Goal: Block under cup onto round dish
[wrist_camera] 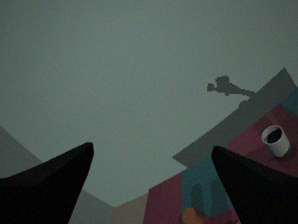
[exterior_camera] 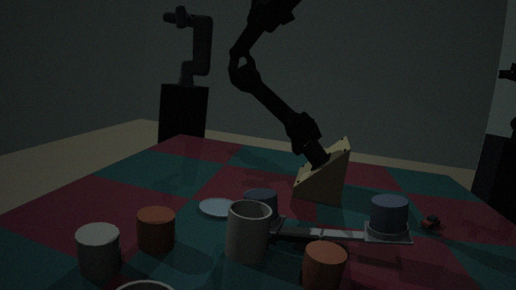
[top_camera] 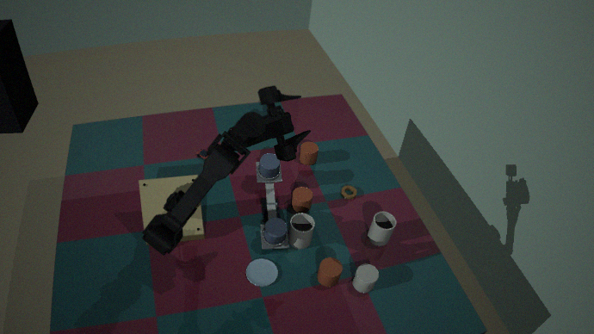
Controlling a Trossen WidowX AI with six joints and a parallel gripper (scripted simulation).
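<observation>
My gripper tip is 45 cm above the blue-grey cup, 5 cm to the left of it and 5 cm past it. From my gripper tip the other things lie so: pale round dish: 51 cm below, 15 cm to the right, 11 cm behind; then white cylinder: 47 cm below, 24 cm to the right, 21 cm ahead; then grey block: 47 cm below, 5 cm behind, 3 cm to the right.
</observation>
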